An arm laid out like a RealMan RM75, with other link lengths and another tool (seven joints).
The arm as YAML. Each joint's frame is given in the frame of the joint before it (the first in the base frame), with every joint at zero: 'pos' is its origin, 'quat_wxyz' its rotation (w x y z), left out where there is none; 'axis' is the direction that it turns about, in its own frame. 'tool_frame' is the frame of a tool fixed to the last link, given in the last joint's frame.
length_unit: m
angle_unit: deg
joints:
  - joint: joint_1
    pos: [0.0, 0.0, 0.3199]
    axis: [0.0, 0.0, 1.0]
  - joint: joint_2
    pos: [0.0, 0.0, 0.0]
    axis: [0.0, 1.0, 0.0]
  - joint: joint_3
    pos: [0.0, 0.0, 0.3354]
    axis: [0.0, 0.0, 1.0]
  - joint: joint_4
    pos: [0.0, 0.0, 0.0]
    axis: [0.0, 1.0, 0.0]
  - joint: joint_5
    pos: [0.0, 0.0, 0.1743]
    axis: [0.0, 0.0, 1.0]
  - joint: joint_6
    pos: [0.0, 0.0, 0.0]
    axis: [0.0, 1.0, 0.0]
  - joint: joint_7
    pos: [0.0, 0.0, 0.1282]
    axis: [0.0, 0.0, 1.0]
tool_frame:
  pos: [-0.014, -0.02, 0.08]
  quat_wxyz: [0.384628, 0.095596, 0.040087, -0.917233]
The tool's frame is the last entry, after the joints.
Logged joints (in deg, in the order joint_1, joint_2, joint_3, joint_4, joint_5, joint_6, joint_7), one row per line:
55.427, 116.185, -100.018, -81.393, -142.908, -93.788, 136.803
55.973, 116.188, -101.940, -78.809, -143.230, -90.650, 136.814
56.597, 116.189, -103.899, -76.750, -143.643, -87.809, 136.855
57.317, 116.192, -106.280, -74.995, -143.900, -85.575, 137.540
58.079, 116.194, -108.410, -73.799, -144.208, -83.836, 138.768
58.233, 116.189, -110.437, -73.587, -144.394, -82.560, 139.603
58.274, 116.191, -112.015, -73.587, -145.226, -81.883, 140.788
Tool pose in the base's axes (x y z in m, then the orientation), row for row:
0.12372, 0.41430, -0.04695, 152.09, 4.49, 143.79
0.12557, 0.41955, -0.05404, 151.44, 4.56, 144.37
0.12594, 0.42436, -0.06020, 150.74, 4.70, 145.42
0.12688, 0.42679, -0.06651, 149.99, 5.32, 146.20
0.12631, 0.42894, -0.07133, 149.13, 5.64, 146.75
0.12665, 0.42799, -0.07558, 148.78, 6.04, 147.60
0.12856, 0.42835, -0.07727, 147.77, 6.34, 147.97
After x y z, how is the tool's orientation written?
As angles about the fixed x, y, z axes (roll, pitch, yaw), in degrees.
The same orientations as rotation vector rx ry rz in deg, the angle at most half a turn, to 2 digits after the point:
49.20, 155.61, 36.56
48.26, 155.56, 37.48
46.64, 155.70, 38.53
45.09, 155.32, 39.29
43.98, 154.95, 40.34
42.56, 154.97, 40.75
41.66, 154.41, 41.97

